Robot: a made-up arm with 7 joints.
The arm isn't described. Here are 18 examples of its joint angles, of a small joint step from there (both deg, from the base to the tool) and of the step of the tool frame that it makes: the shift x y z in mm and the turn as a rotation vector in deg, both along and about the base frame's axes.
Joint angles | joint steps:
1: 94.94 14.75 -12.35 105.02 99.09 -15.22 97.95 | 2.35 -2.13 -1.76 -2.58 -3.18 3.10 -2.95
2: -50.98 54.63 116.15 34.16 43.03 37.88 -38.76 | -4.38 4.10 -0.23 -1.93 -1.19 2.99 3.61
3: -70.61 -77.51 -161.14 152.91 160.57 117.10 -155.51 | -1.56 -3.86 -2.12 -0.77 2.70 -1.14 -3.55
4: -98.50 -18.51 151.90 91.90 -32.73 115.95 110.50 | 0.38 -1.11 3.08 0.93 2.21 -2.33 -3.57
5: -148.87 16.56 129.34 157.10 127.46 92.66 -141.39 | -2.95 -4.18 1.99 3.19 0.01 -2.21 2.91
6: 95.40 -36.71 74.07 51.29 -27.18 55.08 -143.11 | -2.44 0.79 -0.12 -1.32 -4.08 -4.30 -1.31
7: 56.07 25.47 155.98 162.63 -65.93 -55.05 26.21 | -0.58 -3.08 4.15 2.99 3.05 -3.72 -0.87
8: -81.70 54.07 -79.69 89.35 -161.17 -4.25 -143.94 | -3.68 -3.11 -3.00 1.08 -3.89 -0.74 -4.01
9: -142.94 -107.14 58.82 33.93 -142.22 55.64 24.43 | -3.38 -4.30 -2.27 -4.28 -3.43 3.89 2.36
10: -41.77 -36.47 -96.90 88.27 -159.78 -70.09 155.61 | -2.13 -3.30 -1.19 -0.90 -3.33 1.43 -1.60
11: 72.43 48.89 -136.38 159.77 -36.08 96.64 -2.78 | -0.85 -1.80 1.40 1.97 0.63 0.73 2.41
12: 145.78 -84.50 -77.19 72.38 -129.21 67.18 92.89 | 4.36 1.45 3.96 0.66 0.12 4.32 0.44
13: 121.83 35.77 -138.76 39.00 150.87 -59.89 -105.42 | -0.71 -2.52 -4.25 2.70 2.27 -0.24 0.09
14: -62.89 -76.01 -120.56 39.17 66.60 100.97 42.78 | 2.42 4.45 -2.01 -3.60 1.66 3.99 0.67
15: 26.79 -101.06 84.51 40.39 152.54 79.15 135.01 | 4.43 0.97 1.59 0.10 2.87 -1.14 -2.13
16: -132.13 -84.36 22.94 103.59 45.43 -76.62 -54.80 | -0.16 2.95 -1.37 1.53 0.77 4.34 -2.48
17: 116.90 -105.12 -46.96 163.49 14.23 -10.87 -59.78 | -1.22 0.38 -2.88 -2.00 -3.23 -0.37 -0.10
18: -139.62 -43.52 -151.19 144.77 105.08 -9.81 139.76 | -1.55 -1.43 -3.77 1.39 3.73 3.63 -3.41
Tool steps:
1: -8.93 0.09 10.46 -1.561 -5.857 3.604
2: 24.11 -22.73 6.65 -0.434 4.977 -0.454
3: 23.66 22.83 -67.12 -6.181 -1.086 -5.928
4: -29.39 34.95 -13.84 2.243 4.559 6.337
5: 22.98 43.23 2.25 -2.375 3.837 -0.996
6: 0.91 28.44 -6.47 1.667 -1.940 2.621
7: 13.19 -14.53 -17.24 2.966 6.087 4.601
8: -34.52 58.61 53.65 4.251 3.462 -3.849
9: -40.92 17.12 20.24 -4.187 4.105 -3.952
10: -25.57 28.34 -26.79 0.228 0.664 -2.451
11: -2.63 -9.67 4.45 0.849 -2.090 2.465
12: -36.02 30.83 46.55 0.522 -1.668 0.731
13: -1.38 -23.89 8.81 4.162 -4.085 -4.261
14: 36.16 -8.98 -6.59 -0.555 -2.467 4.963
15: -41.62 -20.45 -12.14 1.201 1.524 4.737
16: -17.93 -1.95 35.23 4.471 -3.736 -1.595
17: -2.16 -8.64 20.70 -4.458 4.174 0.954
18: 38.89 -20.41 -13.01 -0.615 -2.590 -1.481
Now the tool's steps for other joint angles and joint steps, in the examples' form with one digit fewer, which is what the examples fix.
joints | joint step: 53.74 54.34 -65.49 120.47 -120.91 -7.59 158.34 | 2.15 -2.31 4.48 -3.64 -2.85 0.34 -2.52
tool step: -19.8 30.5 -26.5 -1.57 3.44 2.63
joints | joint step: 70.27 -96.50 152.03 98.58 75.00 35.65 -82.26 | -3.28 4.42 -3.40 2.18 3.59 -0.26 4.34
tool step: -77.2 -30.9 57.8 -5.97 6.08 -9.36
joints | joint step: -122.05 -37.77 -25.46 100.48 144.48 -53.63 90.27 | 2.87 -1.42 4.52 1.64 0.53 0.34 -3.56
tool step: 35.4 -29.8 26.3 2.18 5.36 6.86
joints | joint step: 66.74 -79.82 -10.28 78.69 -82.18 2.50 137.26 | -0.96 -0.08 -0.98 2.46 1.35 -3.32 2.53
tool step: -10.9 -29.1 0.4 3.15 -2.35 3.02
